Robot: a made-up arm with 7 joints.
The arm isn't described. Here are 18 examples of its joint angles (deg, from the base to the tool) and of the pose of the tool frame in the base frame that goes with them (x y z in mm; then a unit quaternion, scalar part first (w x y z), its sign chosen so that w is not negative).
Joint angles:
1: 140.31 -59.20 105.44 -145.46 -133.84 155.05 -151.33
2: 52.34 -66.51 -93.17 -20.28 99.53 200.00 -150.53
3: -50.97 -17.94 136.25 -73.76 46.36 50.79 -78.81
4: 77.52 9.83 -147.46 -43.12 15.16 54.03 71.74
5: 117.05 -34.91 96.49 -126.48 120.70 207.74 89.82
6: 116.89 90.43 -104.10 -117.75 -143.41 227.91 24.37
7: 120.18 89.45 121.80 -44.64 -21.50 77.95 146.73
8: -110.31 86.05 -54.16 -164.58 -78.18 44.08 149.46
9: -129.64 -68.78 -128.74 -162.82 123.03 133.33 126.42
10: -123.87 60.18 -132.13 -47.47 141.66 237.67 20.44
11: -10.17 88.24 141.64 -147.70 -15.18 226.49 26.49
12: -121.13 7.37 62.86 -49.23 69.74 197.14 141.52
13: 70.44 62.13 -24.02 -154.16 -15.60 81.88 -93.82
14: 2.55 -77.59 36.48 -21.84 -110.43 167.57 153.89
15: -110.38 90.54 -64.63 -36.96 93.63 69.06 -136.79
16: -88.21 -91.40 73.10 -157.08 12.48 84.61 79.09
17: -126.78 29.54 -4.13 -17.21 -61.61 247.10 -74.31
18: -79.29 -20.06 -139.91 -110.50 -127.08 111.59 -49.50
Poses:
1: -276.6 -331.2 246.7 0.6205 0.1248 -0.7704 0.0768
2: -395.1 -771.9 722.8 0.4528 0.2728 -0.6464 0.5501
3: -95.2 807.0 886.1 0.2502 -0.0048 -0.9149 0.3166
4: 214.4 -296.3 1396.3 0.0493 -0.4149 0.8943 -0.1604
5: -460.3 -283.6 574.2 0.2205 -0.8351 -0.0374 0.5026
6: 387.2 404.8 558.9 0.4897 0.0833 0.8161 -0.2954
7: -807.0 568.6 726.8 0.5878 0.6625 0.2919 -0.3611
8: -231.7 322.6 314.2 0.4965 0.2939 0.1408 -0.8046
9: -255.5 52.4 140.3 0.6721 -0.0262 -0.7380 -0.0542
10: -484.7 -266.5 1075.6 0.8426 -0.2810 0.1972 0.4150
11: 89.3 284.3 879.3 0.9611 -0.2553 -0.0554 0.0890
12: 62.4 -461.6 1251.0 0.8661 0.4040 0.1549 -0.2501
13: 189.4 -46.3 2.2 0.1378 -0.1418 -0.3579 0.9126
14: -889.6 172.3 787.2 0.5641 0.3736 -0.2936 -0.6753
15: -640.1 -782.6 265.2 0.0317 -0.9278 0.0538 -0.3678
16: 431.3 -203.6 604.7 0.5094 0.1989 -0.8338 0.0760
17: -265.5 -407.7 1158.1 0.7590 0.0699 0.4657 -0.4496
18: -597.4 478.9 486.2 0.5239 -0.4735 0.4925 0.5086
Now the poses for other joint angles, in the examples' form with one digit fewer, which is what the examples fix.
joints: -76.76 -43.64 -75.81 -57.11 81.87 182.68 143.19
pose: -593 399 1038 0.635 0.309 -0.389 -0.591
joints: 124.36 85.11 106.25 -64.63 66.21 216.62 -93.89
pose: -780 316 585 0.509 -0.454 -0.666 0.300
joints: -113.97 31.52 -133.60 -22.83 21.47 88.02 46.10
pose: -316 -293 1424 0.626 -0.481 -0.594 -0.154
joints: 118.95 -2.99 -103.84 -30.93 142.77 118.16 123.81
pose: 370 17 1425 0.534 -0.318 0.029 0.783
